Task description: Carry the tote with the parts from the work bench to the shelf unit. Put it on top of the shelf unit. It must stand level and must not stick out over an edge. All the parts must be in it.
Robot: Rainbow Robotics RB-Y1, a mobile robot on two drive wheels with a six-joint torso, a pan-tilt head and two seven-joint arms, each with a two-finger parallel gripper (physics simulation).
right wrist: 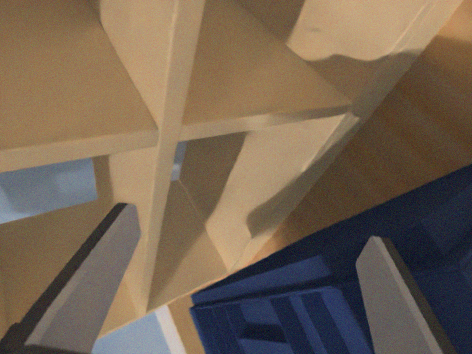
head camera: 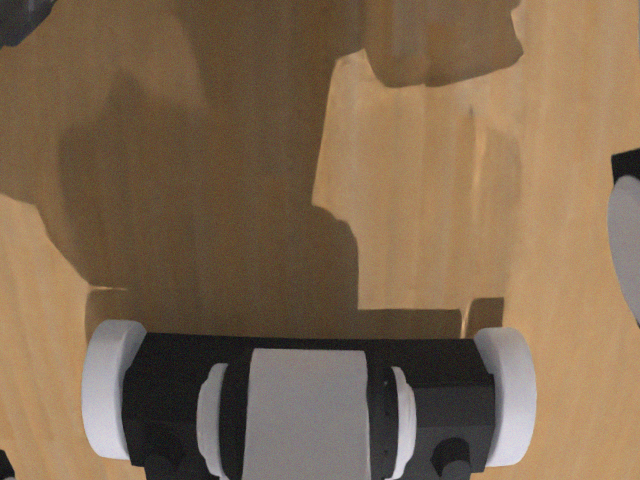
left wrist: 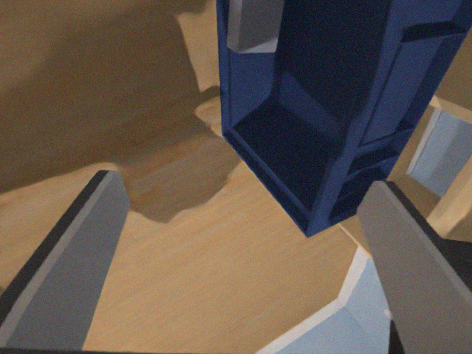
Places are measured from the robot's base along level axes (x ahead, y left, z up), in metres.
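Pixels of known places: left gripper, fingertip midpoint: [left wrist: 246, 191]; right gripper, fingertip midpoint: [right wrist: 249, 234] [left wrist: 434, 203].
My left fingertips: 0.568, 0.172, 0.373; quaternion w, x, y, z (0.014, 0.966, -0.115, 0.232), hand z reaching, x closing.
Note:
For each thing: its middle in the pictures, then the offset to it from my left fingertips, as dx, dy, dz. "spot": a spot on its surface instead. Level surfaces: height alone.
- blue tote, body centre: [right wrist: 357, 287] [left wrist: 308, 53] +0.210, -0.073, -0.222
- grey block-like piece, surface spot: [left wrist: 255, 25] spot: +0.179, -0.045, -0.311
- wooden floor, its level: dz -0.372
The blue tote [left wrist: 380, 110] [right wrist: 300, 275] shows in part in both wrist views. In the left wrist view its open side and a ribbed outer wall show; a grey block-like piece [left wrist: 255, 25] is at its upper left, and I cannot tell whether it is a part. What bears the tote is hidden. The pale wooden shelf unit [left wrist: 452, 205] [right wrist: 175, 100] stands close to the tote. My left gripper [left wrist: 246, 191] is open, with the tote's near corner beyond its fingers, not gripped. My right gripper [right wrist: 249, 234] is open and empty, facing the shelf unit and the tote. The work bench is not recognisable.
The wooden floor [head camera: 568, 258] [left wrist: 215, 280] carries broad shadows ahead of my base [head camera: 307, 408]. A pale blue area with a white border [left wrist: 350, 320] [right wrist: 132, 335] lies by the shelf unit. A dark object [head camera: 18, 20] shows at the head view's upper left corner.

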